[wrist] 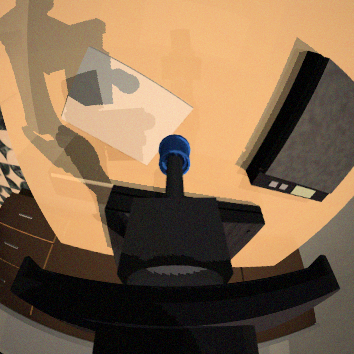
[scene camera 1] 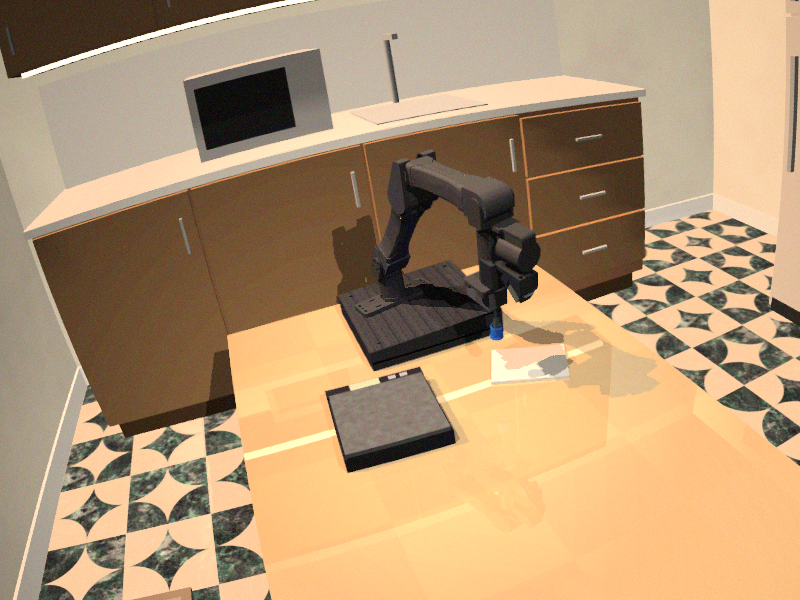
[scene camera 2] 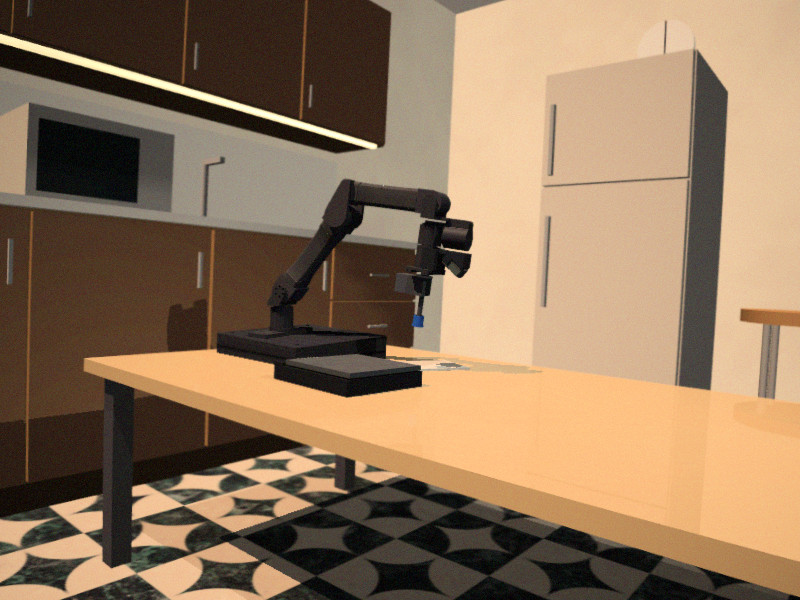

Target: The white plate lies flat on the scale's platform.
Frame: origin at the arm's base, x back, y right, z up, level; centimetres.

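Seen in the pictures: hand, tool point: [wrist: 174, 148] [scene camera 1: 496, 336] [scene camera 2: 417, 326]; arm's base, link origin: [scene camera 1: 394, 298] [scene camera 2: 281, 333].
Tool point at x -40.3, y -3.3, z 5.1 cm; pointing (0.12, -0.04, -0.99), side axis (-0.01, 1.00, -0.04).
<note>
Pixels of each thing's middle, then the offset from my tool point to it. Level surfaces: height alone.
- white plate, body centre: [wrist: 119, 110] [scene camera 1: 529, 363] [scene camera 2: 429, 365] dz -10.7, dx +0.4, dy -8.3 cm
- scale, body centre: [wrist: 323, 143] [scene camera 1: 385, 415] [scene camera 2: 347, 372] dz -8.8, dx +2.7, dy +25.8 cm
- table, surface height: dz -11.0 cm
The white plate [scene camera 1: 516, 370] [wrist: 127, 112] is a thin rectangle lying flat on the table, partly under the arm's shadow; in scene camera 2 a sliver of the plate [scene camera 2: 434, 365] shows behind the scale. The scale [scene camera 1: 390, 416] [scene camera 2: 352, 366] [wrist: 320, 135] is a black box with a grey platform, and its platform bears no plate. It stands apart from the plate. My gripper, a blue suction cup [scene camera 1: 496, 331] [scene camera 2: 418, 320] [wrist: 174, 152], points down and hangs above the table close to the plate's edge on the arm-base side. It is open, with nothing on it.
The arm's black base block [scene camera 1: 420, 316] [scene camera 2: 303, 342] stands on the table [scene camera 1: 516, 529] [scene camera 2: 516, 426] behind the scale. Kitchen cabinets [scene camera 1: 284, 238] with a microwave [scene camera 1: 258, 103] stand behind the table. A fridge [scene camera 2: 613, 258] stands at the back right in scene camera 2.
</note>
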